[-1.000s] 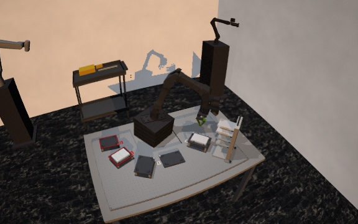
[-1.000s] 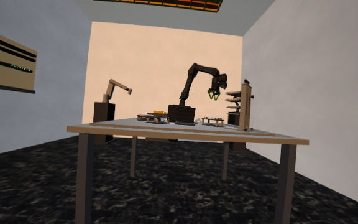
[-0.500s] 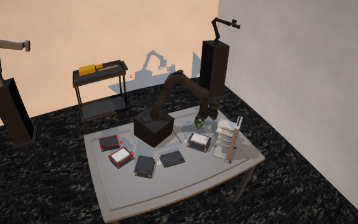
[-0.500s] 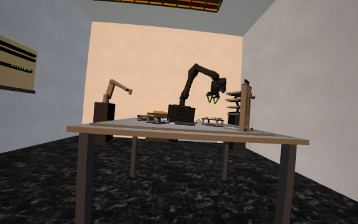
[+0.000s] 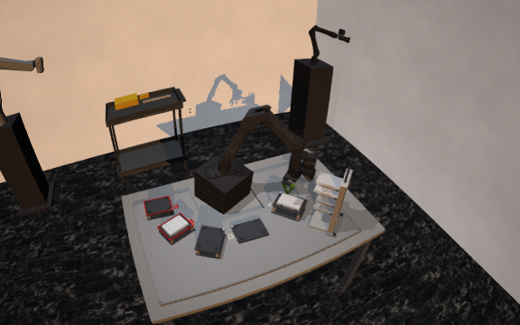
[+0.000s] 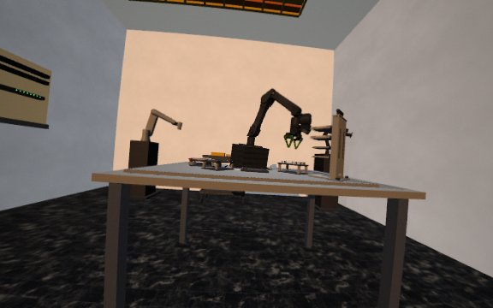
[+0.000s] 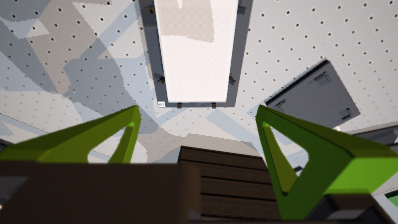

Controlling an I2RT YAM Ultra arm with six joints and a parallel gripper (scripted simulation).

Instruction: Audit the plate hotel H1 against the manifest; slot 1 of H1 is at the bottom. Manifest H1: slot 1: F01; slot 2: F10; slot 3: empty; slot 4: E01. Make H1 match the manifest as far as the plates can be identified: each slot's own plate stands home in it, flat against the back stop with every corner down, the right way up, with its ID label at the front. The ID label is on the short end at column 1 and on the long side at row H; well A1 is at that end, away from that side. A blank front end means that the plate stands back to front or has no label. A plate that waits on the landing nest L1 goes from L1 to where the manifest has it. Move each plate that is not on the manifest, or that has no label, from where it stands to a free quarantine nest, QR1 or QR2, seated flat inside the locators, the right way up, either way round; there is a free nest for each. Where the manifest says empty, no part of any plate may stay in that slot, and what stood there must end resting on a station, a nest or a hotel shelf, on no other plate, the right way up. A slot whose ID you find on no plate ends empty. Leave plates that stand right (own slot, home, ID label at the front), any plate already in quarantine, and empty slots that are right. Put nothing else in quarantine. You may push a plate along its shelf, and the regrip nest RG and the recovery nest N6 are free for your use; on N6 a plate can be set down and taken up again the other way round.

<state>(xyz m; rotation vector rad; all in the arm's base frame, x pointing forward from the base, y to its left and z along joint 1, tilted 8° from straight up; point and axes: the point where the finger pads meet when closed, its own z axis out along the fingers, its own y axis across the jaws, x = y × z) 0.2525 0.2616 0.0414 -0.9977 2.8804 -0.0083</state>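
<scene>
My gripper is now 100 mm above the white plate, 10 mm to the right of it and 10 mm short of it. Also, from my hand: A1 mark (110 mm below, 90 mm behind); then dark regrip nest (120 mm below, 10 mm to the left, 10 mm ahead); then RG tag (170 mm below, 80 mm behind, 60 mm to the right).
</scene>
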